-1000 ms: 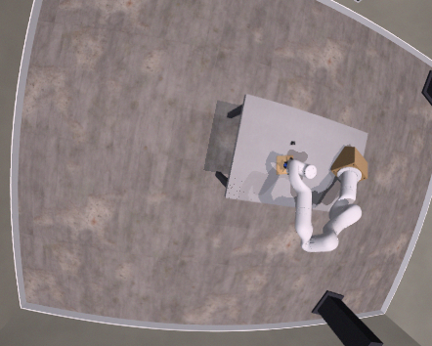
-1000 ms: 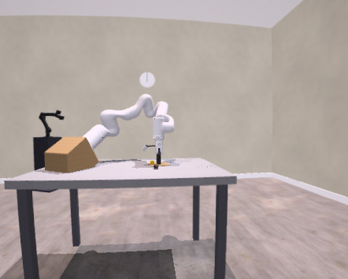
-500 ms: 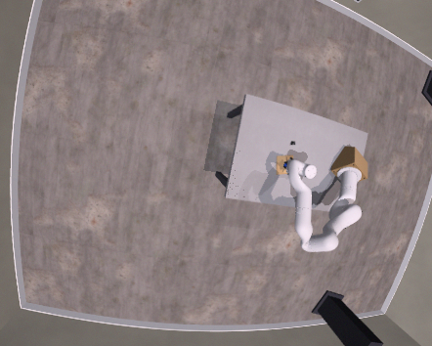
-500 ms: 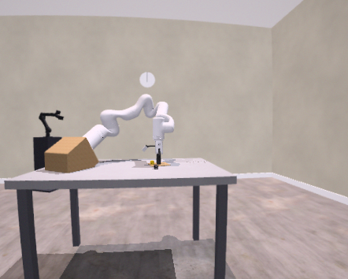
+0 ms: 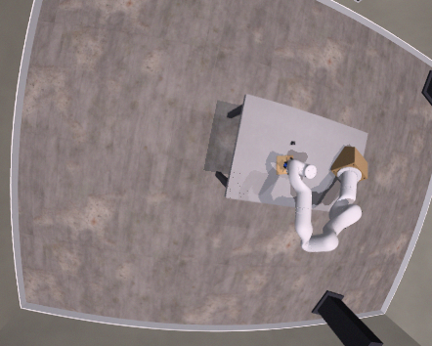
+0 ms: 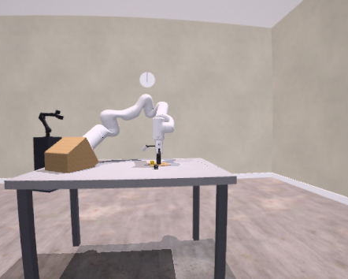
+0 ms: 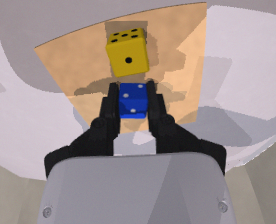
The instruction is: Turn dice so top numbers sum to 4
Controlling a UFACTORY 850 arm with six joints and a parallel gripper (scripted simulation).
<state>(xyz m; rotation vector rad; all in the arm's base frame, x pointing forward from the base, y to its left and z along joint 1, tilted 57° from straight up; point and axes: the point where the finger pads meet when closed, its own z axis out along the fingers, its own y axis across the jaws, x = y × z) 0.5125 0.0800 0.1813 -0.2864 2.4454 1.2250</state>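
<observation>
The blue die lies 10 mm below my hand. The rest, counted from my hand: yellow die: 40 mm behind, 20 mm to the right, 10 mm below; then tan mat: 20 mm below; then black die: 170 mm to the right, 30 mm ahead, 10 mm below.
</observation>
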